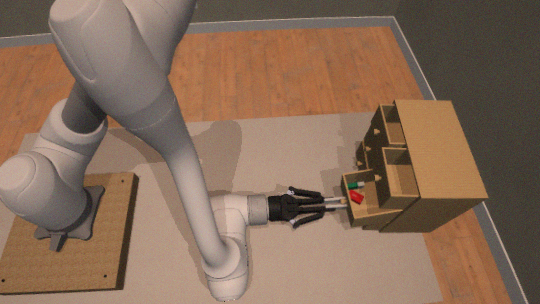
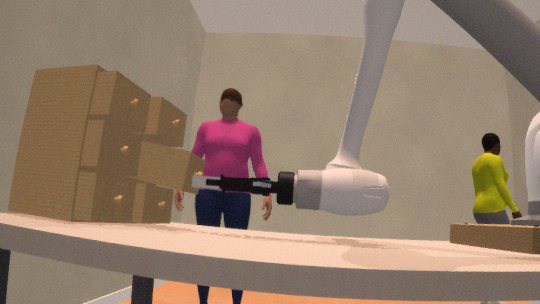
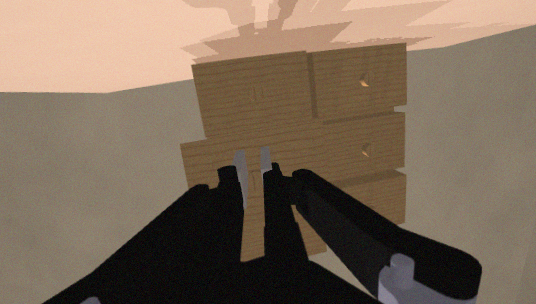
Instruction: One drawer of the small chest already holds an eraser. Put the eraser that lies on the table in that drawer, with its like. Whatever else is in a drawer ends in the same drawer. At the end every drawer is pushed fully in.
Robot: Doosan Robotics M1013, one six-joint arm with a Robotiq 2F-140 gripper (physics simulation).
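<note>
The middle drawer (image 1: 371,199) (image 2: 165,162) (image 3: 207,157) on one side of the small chest (image 1: 440,150) (image 2: 55,145) is pulled out. In it lie a green block with a white end (image 1: 353,185) and a red block (image 1: 356,197); which is the eraser I cannot clearly tell. My gripper (image 1: 344,202) (image 2: 195,181) (image 3: 254,161) is level at this drawer's front, its fingers drawn close together around the drawer's knob (image 2: 198,173) (image 3: 254,179), shut on it. An eraser on the table does not show; the arm hides part of the tabletop.
Above that drawer, a top drawer (image 1: 401,175) (image 2: 169,120) stands partly out, and the other top drawer (image 1: 393,127) (image 2: 132,95) also stands out. A bottom drawer (image 2: 152,202) juts out below. The robot's wooden base (image 1: 107,240) is at the table's other end. Two people stand behind.
</note>
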